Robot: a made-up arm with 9 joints. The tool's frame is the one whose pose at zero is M.
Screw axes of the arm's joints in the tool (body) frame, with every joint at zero. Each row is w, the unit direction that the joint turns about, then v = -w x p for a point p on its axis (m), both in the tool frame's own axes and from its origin. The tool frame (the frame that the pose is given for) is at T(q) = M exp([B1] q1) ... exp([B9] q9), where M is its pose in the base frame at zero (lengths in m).
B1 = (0, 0, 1, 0.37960, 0.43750, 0.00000)
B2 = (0, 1, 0, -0.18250, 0.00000, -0.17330)
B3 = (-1, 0, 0, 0.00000, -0.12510, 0.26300)
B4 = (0, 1, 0, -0.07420, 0.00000, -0.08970)
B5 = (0, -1, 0, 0.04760, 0.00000, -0.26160)
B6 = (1, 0, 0, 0.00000, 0.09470, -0.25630)
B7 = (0, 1, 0, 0.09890, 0.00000, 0.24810)
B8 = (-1, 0, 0, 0.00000, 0.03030, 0.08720)
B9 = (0, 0, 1, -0.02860, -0.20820, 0.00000)
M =
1 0 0 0.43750
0 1 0 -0.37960
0 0 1 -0.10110
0 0 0 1
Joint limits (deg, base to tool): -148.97..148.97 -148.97..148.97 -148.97..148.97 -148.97..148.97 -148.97..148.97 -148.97..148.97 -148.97..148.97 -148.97..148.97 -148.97..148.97
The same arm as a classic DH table. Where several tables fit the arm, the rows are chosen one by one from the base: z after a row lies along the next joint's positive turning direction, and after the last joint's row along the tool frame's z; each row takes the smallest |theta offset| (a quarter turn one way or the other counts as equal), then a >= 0, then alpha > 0; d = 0 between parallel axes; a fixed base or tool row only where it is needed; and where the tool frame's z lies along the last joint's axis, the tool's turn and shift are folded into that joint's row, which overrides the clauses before.
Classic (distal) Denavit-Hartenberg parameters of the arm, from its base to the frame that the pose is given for. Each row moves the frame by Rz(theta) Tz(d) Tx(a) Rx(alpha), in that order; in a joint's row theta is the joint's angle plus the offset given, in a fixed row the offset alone. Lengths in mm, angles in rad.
joint 1: theta offset 0, d 81.4, a 264.2, alpha -1.5708
joint 2: theta offset 1.5708, d -116.6, a 57.4, alpha -1.5708
joint 3: theta offset 0, d -83.6, a 50.9, alpha 1.5708
joint 4: theta offset -1.4952, d 0, a 352.3, alpha 3.1416
joint 5: theta offset -1.4952, d 6.7, a -47.1, alpha -1.5708
joint 6: theta offset 0, d -13.5, a 193.6, alpha -1.5708
joint 7: theta offset 0, d -169.1, a -68.6, alpha -1.5708
joint 8: theta offset 1.5708, d 39.9, a 115.8, alpha -1.5708
joint 9: theta offset 1.4343, d 0, a -210.2, alpha 0
tool (fixed): theta offset 0.1365, d 30.3, a 0, alpha 0
Joint limits (rad, base to tool): -2.6..2.6 -2.6..2.6 -2.6..2.6 -2.6..2.6 -2.6..2.6 -2.6..2.6 -2.6..2.6 -2.6..2.6 -2.6..2.6

